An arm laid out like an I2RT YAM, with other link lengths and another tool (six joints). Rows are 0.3 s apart.
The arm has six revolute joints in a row. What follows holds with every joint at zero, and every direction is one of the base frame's.
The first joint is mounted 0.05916 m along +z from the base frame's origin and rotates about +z.
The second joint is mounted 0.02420 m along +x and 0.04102 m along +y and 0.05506 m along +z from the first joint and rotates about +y.
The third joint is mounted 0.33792 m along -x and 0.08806 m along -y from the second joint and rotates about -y.
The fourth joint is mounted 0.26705 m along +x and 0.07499 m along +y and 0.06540 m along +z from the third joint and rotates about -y.
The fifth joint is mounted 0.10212 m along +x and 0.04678 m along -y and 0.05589 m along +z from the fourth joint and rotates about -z.
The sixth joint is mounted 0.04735 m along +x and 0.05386 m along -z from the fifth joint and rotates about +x.
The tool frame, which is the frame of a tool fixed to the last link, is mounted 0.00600 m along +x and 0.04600 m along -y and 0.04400 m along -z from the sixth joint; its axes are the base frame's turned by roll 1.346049, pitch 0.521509 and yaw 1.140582 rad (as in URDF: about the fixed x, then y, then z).
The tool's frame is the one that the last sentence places.
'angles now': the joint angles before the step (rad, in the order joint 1, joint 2, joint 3, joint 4, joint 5, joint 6). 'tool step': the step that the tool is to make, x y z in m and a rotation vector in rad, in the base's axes. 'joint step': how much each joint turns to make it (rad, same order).
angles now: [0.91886 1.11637 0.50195 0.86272 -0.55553 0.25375]
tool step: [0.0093 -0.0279 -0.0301 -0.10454 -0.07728 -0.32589]
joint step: [0.01764 -0.02418 -0.07919 -0.06232 0.31500 -0.20218]
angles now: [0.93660 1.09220 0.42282 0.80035 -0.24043 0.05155]
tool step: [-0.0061 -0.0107 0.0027 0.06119 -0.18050 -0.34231]
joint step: [0.10933 0.06601 -0.08427 0.29715 0.41905 -0.20549]
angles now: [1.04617 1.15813 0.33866 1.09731 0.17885 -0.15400]
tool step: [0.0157 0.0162 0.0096 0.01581 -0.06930 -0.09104]
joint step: [0.00026 0.12973 0.05234 0.14270 0.07106 -0.07926]
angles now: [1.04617 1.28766 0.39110 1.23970 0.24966 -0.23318]
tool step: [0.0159 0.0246 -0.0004 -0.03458 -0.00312 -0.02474]
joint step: [0.00014 0.10964 0.07805 0.01036 0.01699 -0.02797]
